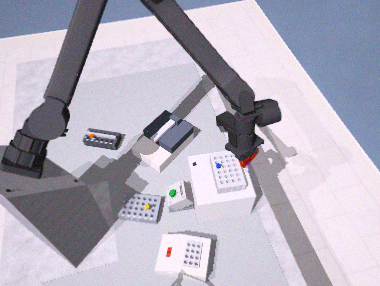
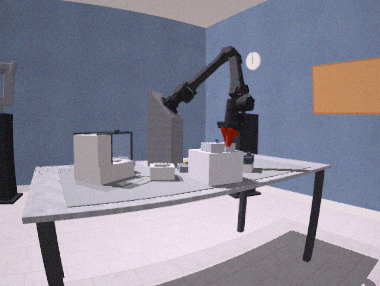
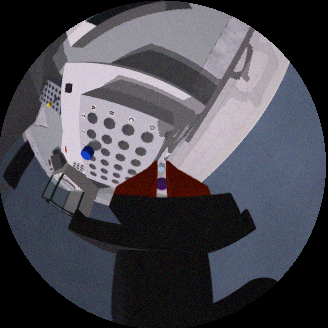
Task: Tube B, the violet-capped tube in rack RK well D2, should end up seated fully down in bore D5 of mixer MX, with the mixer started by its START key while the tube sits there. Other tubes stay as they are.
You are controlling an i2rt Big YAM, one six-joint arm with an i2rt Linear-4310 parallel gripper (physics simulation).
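Seen in the pictures: gripper, fingertip midpoint: [image 1: 244, 165] [image 2: 227, 146] [image 3: 161, 164]; arm's base, origin of the base link: [image 1: 22, 164] [image 2: 168, 106].
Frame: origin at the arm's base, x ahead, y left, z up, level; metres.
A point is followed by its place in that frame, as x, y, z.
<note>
My gripper [image 1: 244, 164] {0.579, 0.093, -0.205} [image 2: 229, 145] {0.579, 0.093, -0.205} [image 3: 161, 164] {0.579, 0.093, -0.205} is shut on tube B, whose violet cap [image 3: 161, 184] {0.582, 0.091, -0.178} shows between the red fingers. The tube's pale lower part [image 1: 246, 170] {0.584, 0.078, -0.208} [image 2: 228, 148] {0.591, 0.082, -0.211} points down beside the D-column edge of the bore block [image 1: 231, 189] {0.529, 0.015, -0.210} [image 3: 117, 134] {0.519, 0.115, -0.193} on the large white box [image 1: 202, 185] {0.443, 0.044, -0.228} [image 2: 215, 167] {0.598, 0.029, -0.286}, which I take as mixer MX. The fingers hide the D bores near them; whether the tip is over a bore is unclear. A blue-capped tube [image 1: 218, 165] {0.495, 0.083, -0.179} [image 3: 87, 153] {0.498, 0.089, -0.179} stands on the A side. A small dark square [image 1: 194, 164] {0.423, 0.122, -0.226} [image 3: 69, 88] {0.427, 0.124, -0.226} is on the box top; its label is unreadable.
A console with a green button [image 1: 172, 193] {0.346, 0.056, -0.292} stands beside the box. A grey rack [image 1: 155, 220] {0.287, -0.016, -0.334} holds a yellow-capped tube [image 1: 147, 206] {0.263, 0.022, -0.309}. A dark rack holds an orange-capped tube [image 1: 92, 135] {0.045, 0.330, -0.307}. A white device with a red key [image 1: 168, 251] {0.330, -0.125, -0.315} and a framed device [image 2: 92, 157] {0.448, -0.460, -0.251} also stand there.
</note>
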